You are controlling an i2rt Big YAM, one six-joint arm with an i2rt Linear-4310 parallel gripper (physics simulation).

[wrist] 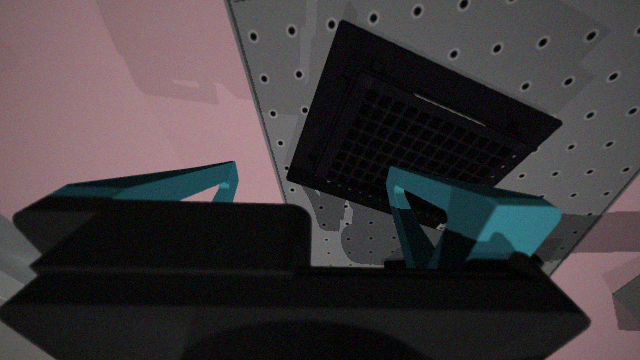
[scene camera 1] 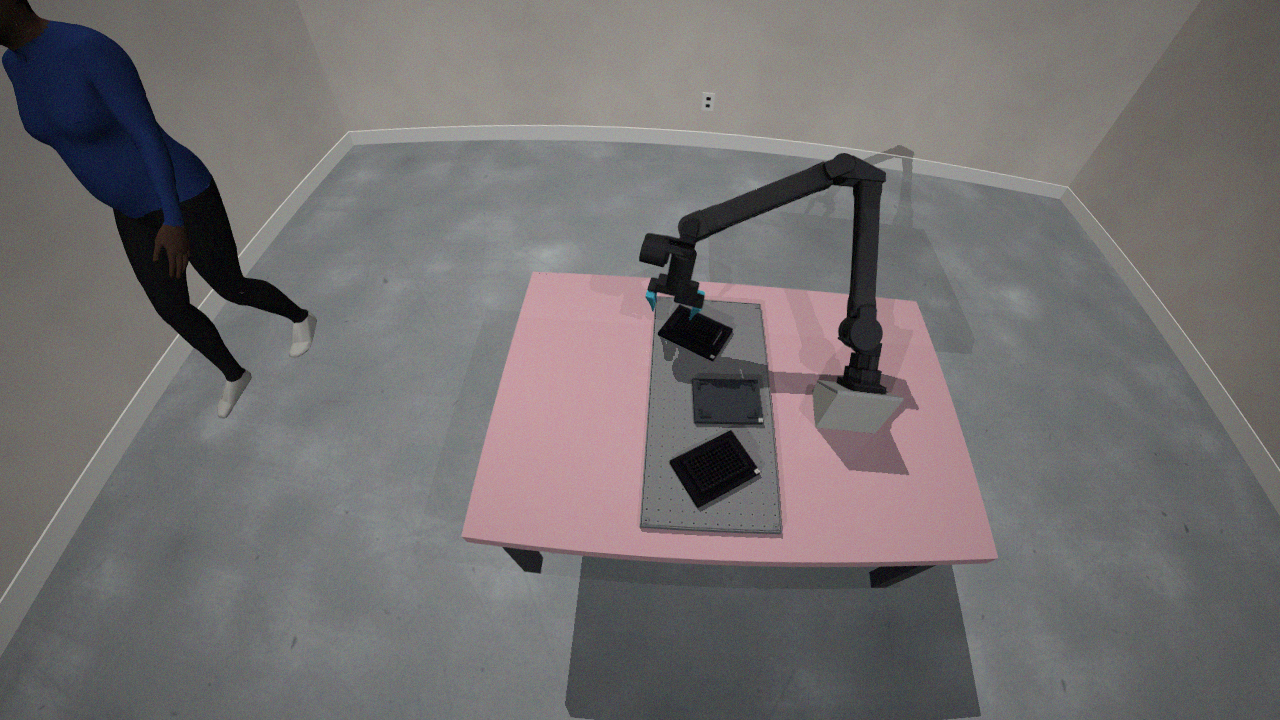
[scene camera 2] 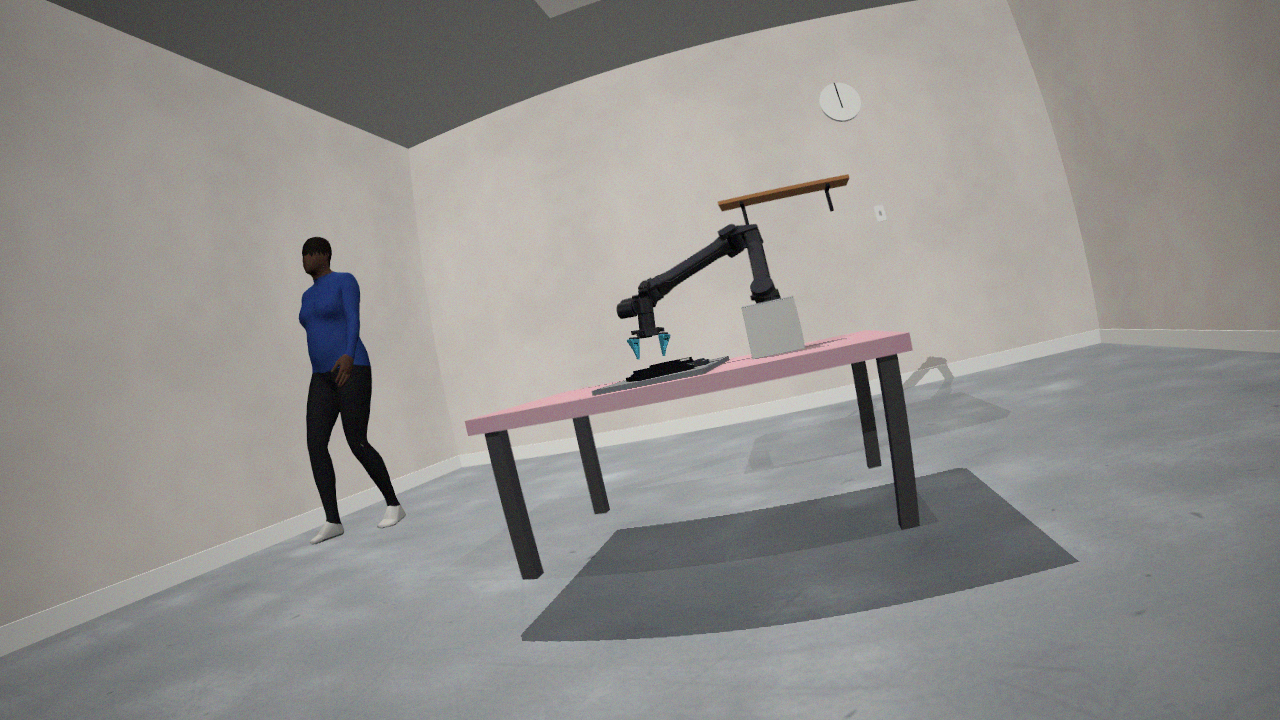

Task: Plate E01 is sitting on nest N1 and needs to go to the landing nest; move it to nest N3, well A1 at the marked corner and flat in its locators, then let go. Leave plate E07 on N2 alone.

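A black gridded plate [scene camera 1: 697, 329] [wrist: 430, 137] sits in a black nest [wrist: 325, 80] at the far end of the pegboard. Another black plate [scene camera 1: 715, 466] sits in a nest at the near end. Between them is an empty dark grey nest [scene camera 1: 727, 402] with a white mark at one corner. Both loaded nests are turned relative to the board and also show a white corner mark. Labels E01, E07 and N1 to N3 cannot be read. My gripper [scene camera 1: 673, 308] [scene camera 2: 650, 355] [wrist: 313, 172] is open and empty, above and off to the outer side of the far plate, not touching it.
The grey perforated board [scene camera 1: 664, 512] [scene camera 2: 613, 387] [wrist: 277, 90] lies on a pink table [scene camera 1: 563, 402] [scene camera 2: 537, 410]. The arm stands on a pale block [scene camera 1: 854, 410] [scene camera 2: 774, 327] to the right. A person in blue [scene camera 1: 102, 116] [scene camera 2: 331, 317] stands on the floor left of the table.
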